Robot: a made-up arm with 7 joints. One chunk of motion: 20 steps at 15 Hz.
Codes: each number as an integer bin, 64 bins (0 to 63) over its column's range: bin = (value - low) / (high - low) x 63, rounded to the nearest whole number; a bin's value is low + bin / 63 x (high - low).
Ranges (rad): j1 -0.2..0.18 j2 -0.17..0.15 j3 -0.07..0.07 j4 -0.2..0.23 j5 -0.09..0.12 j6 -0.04..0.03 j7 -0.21..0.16
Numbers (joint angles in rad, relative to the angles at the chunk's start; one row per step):
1: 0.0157 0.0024 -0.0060 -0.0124 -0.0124 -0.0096 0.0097
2: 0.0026 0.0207 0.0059 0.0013 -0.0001 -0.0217 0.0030
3: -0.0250 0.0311 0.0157 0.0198 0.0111 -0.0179 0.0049
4: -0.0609 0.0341 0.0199 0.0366 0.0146 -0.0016 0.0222
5: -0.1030 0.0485 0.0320 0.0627 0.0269 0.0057 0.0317
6: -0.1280 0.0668 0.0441 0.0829 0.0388 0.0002 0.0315
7: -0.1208 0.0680 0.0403 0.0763 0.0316 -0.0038 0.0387
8: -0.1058 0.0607 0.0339 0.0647 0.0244 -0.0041 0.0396
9: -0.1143 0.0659 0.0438 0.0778 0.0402 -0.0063 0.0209
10: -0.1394 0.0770 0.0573 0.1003 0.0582 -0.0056 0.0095
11: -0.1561 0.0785 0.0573 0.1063 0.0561 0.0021 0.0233
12: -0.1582 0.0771 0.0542 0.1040 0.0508 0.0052 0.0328
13: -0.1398 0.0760 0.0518 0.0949 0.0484 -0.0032 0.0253
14: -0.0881 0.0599 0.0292 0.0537 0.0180 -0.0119 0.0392
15: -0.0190 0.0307 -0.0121 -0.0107 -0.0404 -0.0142 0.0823
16: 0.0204 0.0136 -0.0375 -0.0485 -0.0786 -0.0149 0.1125
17: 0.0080 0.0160 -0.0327 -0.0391 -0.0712 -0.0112 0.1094
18: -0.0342 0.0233 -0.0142 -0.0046 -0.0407 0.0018 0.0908
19: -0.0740 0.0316 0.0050 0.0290 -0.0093 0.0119 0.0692
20: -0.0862 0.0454 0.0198 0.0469 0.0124 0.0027 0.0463
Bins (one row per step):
1: 36 34 29 27 23 27 37
2: 34 38 34 29 27 16 36
3: 29 40 39 32 30 20 37
4: 23 40 40 35 31 35 40
5: 16 43 46 38 35 41 41
6: 12 47 51 41 39 36 41
7: 13 47 50 40 36 33 42
8: 16 45 47 39 34 32 42
9: 14 46 51 41 39 30 39
10: 10 49 57 44 44 31 37
11: 7 49 57 45 44 38 40
12: 7 49 56 45 42 41 41
13: 10 48 55 43 42 33 40
14: 19 45 45 37 32 25 42
15: 30 40 26 28 15 23 50
16: 37 36 15 22 3 23 55
17: 34 37 17 24 6 26 54
18: 27 38 25 29 15 38 51
19: 21 40 34 34 24 47 48
20: 19 42 40 36 31 38 44

